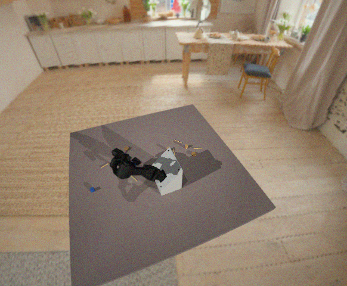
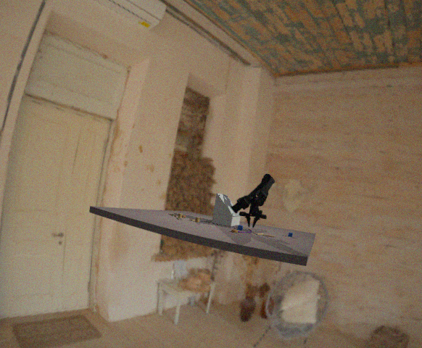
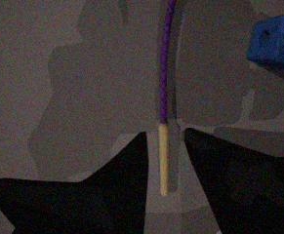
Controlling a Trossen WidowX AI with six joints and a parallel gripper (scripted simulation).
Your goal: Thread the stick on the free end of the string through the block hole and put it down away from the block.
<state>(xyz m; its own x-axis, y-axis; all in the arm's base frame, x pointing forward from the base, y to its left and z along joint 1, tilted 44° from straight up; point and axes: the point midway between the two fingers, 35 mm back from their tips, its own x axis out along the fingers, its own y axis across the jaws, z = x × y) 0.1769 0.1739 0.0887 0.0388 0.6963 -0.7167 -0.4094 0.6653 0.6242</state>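
Right now the thin wooden stick is 20 mm behind my gripper tip, 10 mm to the right of it and 20 mm below it. Round my gripper tip: round wooden button 270 mm ahead, 40 mm to the right, 10 mm below; then blue cube 90 mm ahead, 50 mm to the right, 10 mm below.
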